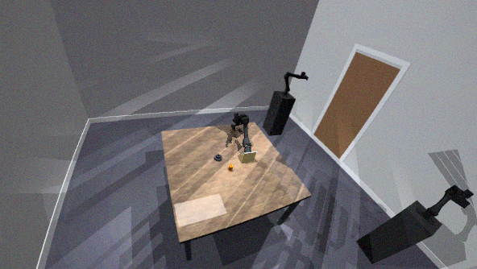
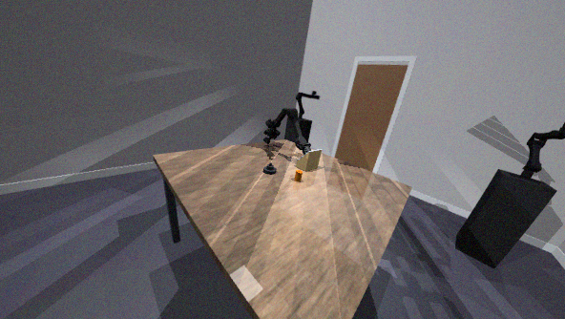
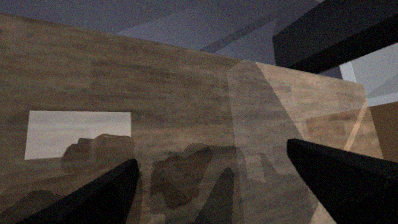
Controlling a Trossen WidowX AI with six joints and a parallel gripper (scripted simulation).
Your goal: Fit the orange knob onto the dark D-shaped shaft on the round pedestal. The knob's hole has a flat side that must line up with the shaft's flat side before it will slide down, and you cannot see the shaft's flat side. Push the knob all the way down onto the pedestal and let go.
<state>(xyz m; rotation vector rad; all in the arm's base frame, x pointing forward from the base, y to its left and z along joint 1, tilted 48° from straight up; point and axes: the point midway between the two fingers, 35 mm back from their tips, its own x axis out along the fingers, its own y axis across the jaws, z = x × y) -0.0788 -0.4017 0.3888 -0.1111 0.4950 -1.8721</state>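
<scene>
Right now the orange knob is 70 cm to the left of my gripper tip, 32 cm ahead of it and 1 cm above it. The rest, counted from my gripper tip: round pedestal (52 cm to the left, 41 cm ahead, 1 cm above).
</scene>
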